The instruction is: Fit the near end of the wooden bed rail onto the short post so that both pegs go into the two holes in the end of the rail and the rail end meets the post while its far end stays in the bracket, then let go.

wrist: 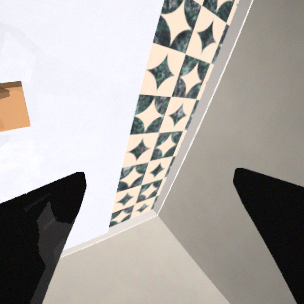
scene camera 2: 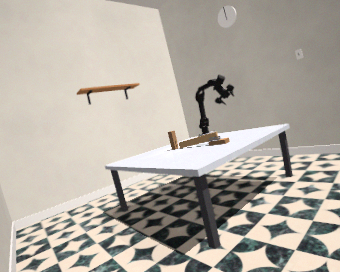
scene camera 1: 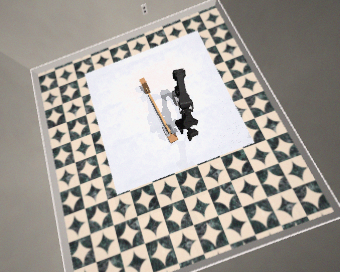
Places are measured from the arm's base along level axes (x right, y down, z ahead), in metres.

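Pixels of known places: gripper, fingertip midpoint: point(wrist: 160, 177) point(scene camera 2: 229, 100) point(scene camera 1: 186, 137); arm's base, link origin: point(scene camera 2: 205, 133) point(scene camera 1: 179, 93).
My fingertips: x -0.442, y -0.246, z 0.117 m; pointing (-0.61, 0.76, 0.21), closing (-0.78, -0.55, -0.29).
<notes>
Ahead of a thing's pixels: the offset from my fingertips to its top centre. "*": to the spot under its first point. Level surfaces: height alone.
The long wooden rail point(scene camera 1: 160, 114) point(scene camera 2: 198, 140) lies low above the table. At one end stands an upright wooden post @[* dz +0.154, dx +0.606, dy +0.223 m] point(scene camera 1: 146, 87) point(scene camera 2: 173, 140), with the rail end close to its foot; a narrow gap seems to show between them in scene camera 2. At the other end are a low wooden block @[dz +0.091, dx +0.130, dy +0.290 m] point(scene camera 1: 173, 138) point(scene camera 2: 220, 141) and small grey parts, probably the bracket; how the rail sits there is unclear. Pegs and holes are too small to tell. My gripper point(scene camera 1: 186, 134) point(scene camera 2: 228, 98) point(wrist: 160, 177) is open and empty, high above the table and beside the low block.
The white table @[dy +0.326 m] point(scene camera 1: 115, 165) point(scene camera 2: 150, 162) carries the wooden parts and my black arm point(scene camera 1: 183, 95) point(scene camera 2: 201, 107). In the wrist view part of a wooden piece @[* dz +0.087, dx +0.069, dy +0.290 m] point(wrist: 15, 111) shows at the left edge. A wall shelf point(scene camera 2: 107, 89) hangs well away from the arm.
</notes>
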